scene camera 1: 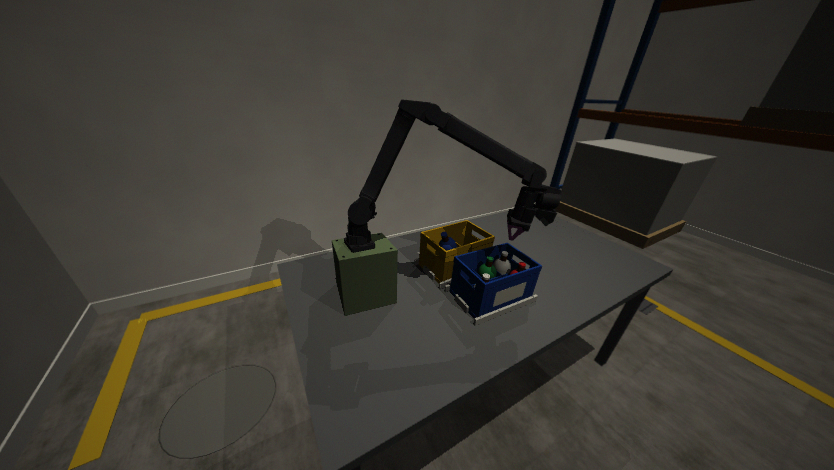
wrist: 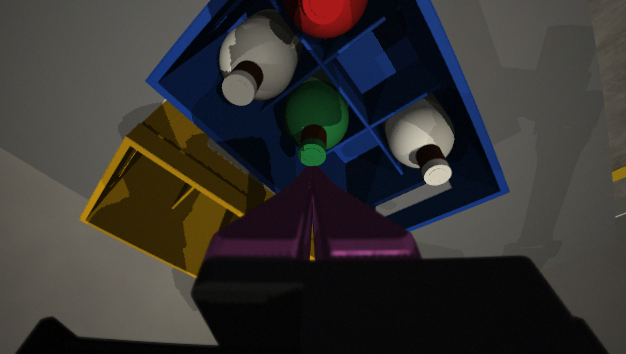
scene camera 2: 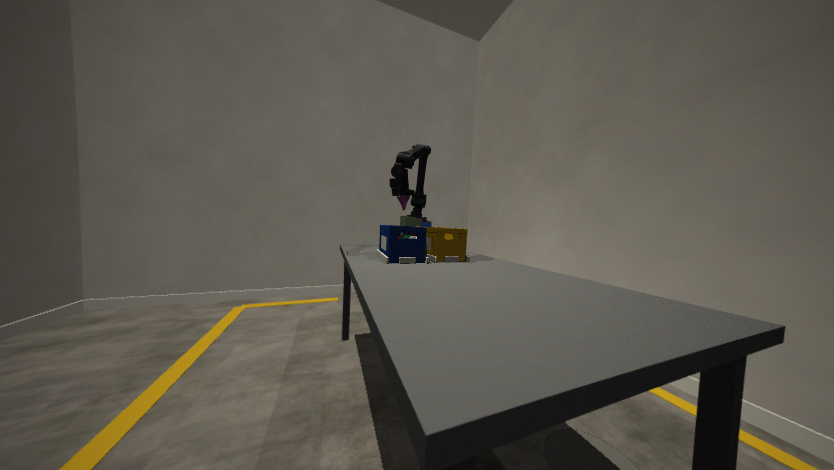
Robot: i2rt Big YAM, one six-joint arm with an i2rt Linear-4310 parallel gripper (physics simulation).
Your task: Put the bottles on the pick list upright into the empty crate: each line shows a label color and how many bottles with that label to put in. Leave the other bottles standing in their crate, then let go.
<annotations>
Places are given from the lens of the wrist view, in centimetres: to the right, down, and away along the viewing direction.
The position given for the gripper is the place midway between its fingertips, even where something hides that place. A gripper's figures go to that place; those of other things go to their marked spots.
gripper [wrist: 312, 176]: 0, 0, 13
green bottle [wrist: 315, 118]: 0, -6, 26
</annotations>
